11 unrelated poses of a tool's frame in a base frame.
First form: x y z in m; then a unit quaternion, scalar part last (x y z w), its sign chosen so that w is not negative.
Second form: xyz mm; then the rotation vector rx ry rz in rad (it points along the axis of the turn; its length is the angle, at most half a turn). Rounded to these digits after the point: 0 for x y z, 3 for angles.
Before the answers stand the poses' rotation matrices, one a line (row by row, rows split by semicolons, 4 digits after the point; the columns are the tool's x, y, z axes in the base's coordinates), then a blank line. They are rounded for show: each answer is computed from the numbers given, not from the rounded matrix.
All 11 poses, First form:
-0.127 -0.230 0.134 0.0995 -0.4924 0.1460 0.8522
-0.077 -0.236 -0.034 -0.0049 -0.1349 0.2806 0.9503
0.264 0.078 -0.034 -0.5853 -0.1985 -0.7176 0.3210
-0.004 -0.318 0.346 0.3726 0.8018 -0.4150 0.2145
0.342 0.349 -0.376 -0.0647 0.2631 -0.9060 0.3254
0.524 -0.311 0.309 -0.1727 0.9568 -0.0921 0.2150
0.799 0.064 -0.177 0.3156 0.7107 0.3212 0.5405
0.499 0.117 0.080 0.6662 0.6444 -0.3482 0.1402
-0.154 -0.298 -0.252 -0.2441 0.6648 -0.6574 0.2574
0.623 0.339 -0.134 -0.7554 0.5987 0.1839 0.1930
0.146 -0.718 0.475 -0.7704 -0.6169 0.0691 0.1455
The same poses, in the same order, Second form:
0.4724 -0.3469 -0.8103; 0.1509 0.9376 -0.3134; 0.8684 0.0258 0.4952
0.8061 -0.5320 -0.2591; 0.5346 0.8425 -0.0664; 0.2536 -0.0850 0.9636
-0.1087 0.6931 0.7126; -0.2283 -0.7151 0.6607; 0.9675 -0.0909 0.2360
-0.6303 0.7756 0.0347; 0.4195 0.3779 -0.8254; -0.6533 -0.5057 -0.5635
-0.7799 0.5555 0.2884; -0.6236 -0.6498 -0.4346; -0.0540 -0.5188 0.8532
-0.8479 -0.2909 0.4432; -0.3701 0.9234 -0.1020; -0.3796 -0.2505 -0.8906
-0.2165 0.1014 0.9710; 0.7958 0.5945 0.1154; -0.5655 0.7977 -0.2094
-0.0730 0.9563 -0.2833; 0.7610 -0.1302 -0.6356; -0.6446 -0.2620 -0.7182
-0.7483 0.0139 0.6632; -0.6630 0.0165 -0.7484; -0.0213 -0.9998 -0.0031
0.2156 -0.9754 -0.0467; -0.8334 -0.2087 0.5117; -0.5089 -0.0714 -0.8579
0.2293 0.9304 -0.2860; 0.9706 -0.1965 0.1389; 0.0730 -0.3094 -0.9481

-127 -230 134 0.209 -1.036 0.307
-77 -236 -34 -0.010 -0.274 0.571
264 78 -34 -1.538 -0.521 -1.885
-4 -318 346 1.034 2.224 -1.151
342 349 -376 -0.170 0.690 -2.375
524 -311 309 -0.479 2.653 -0.255
799 64 -177 0.750 1.689 0.763
499 117 80 1.925 1.862 -1.006
-154 -298 -252 -0.662 1.803 -1.783
623 339 -134 -2.119 1.680 0.516
146 -718 475 -2.219 -1.777 0.199

